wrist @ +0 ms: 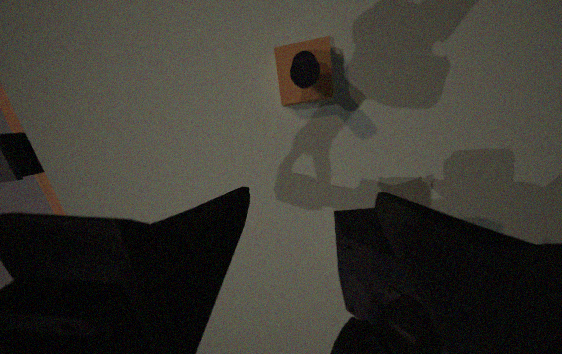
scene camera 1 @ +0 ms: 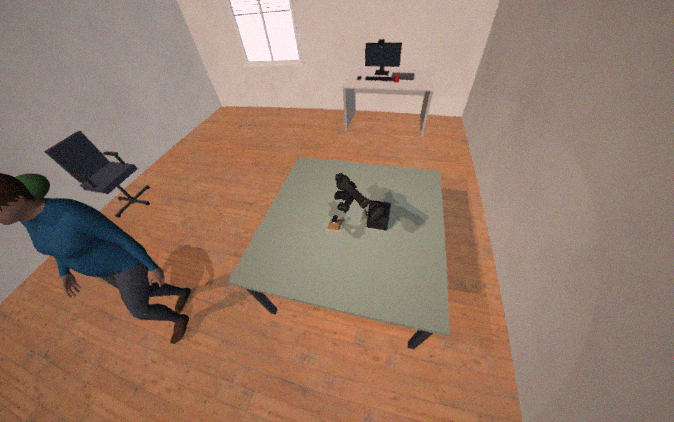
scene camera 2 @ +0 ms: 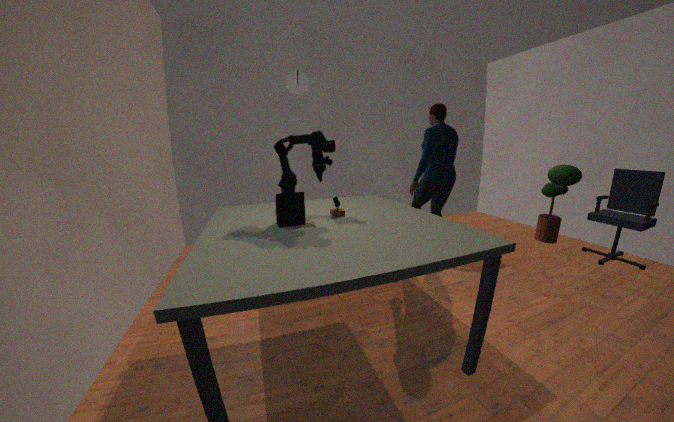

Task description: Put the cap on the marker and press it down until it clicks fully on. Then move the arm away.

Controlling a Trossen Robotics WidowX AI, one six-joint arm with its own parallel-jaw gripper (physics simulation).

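Frame: origin at the arm's base, x ahead, y left, z up, level; millimetres.
Where they show: gripper, fingertip midpoint: [wrist: 312, 197] [scene camera 2: 320, 180]; arm's base, origin of the base link: [wrist: 413, 321] [scene camera 2: 288, 198].
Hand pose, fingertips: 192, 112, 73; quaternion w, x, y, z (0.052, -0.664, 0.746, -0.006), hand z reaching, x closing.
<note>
Each offset is from my fingertips to the top centre of the thing, as dx, dy, dz. "spot": to the spot under its first point. Level surfaces: height alone.
A small orange-brown block @(+101, -1, -180) [scene camera 1: 334, 226] [scene camera 2: 337, 213] [wrist: 322, 48] sits on the green-grey table @(dz -213) [scene camera 1: 325, 275] [scene camera 2: 350, 255] [wrist: 150, 125]. The black cap @(+95, -1, -102) [scene camera 1: 335, 218] [scene camera 2: 336, 201] [wrist: 305, 69] is above it on the marker, leaning a little in the scene camera 2 view. A short pale piece of the marker @(spot: +98, -14, -158) [scene camera 2: 338, 208] shows between cap and block; whether the cap is fully seated cannot be told. My gripper [scene camera 1: 342, 208] [scene camera 2: 320, 179] [wrist: 312, 197] is open and empty. It points down, above and apart from the cap, towards the arm's base side.
The arm's black base box [scene camera 1: 378, 215] [scene camera 2: 290, 209] stands on the table beside the block. A person in a blue top [scene camera 1: 85, 240] [scene camera 2: 440, 150] and an office chair [scene camera 1: 107, 177] [scene camera 2: 622, 222] are beyond the table. A white desk [scene camera 1: 387, 91] stands by the far wall.
</note>
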